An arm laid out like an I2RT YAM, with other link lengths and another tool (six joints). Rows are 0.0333 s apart.
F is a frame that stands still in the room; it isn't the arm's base.
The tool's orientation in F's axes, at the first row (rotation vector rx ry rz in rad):
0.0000 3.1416 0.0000
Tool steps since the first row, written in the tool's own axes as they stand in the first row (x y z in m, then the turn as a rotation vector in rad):
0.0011 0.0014 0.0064 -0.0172 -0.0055 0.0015
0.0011 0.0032 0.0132 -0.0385 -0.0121 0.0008
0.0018 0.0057 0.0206 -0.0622 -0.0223 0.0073
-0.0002 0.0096 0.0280 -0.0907 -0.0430 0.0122
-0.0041 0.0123 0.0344 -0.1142 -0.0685 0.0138
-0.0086 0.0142 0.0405 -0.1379 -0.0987 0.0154
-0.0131 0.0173 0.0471 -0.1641 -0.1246 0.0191
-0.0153 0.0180 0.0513 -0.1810 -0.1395 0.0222
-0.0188 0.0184 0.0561 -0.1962 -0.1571 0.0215
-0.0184 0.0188 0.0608 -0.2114 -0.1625 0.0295
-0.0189 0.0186 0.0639 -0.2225 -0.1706 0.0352
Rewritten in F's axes. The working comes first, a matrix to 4 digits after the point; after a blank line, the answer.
The tool's axes in the first row as the columns of a matrix, in F's axes (used below as rounded here):
-1.0000 0.0000 0.0000
0.0000 1.0000 0.0000
0.0000 0.0000 -1.0000

-0.0011 0.0014 -0.0064 0.0172 -0.0055 -0.0015
-0.0011 0.0032 -0.0132 0.0385 -0.0121 -0.0008
-0.0018 0.0057 -0.0206 0.0622 -0.0223 -0.0073
0.0002 0.0096 -0.0280 0.0907 -0.0430 -0.0122
0.0041 0.0123 -0.0344 0.1142 -0.0685 -0.0138
0.0086 0.0142 -0.0405 0.1379 -0.0987 -0.0154
0.0131 0.0173 -0.0471 0.1641 -0.1246 -0.0191
0.0153 0.0180 -0.0513 0.1810 -0.1395 -0.0222
0.0188 0.0184 -0.0561 0.1962 -0.1571 -0.0215
0.0184 0.0188 -0.0608 0.2114 -0.1625 -0.0295
0.0189 0.0186 -0.0639 0.2225 -0.1706 -0.0352

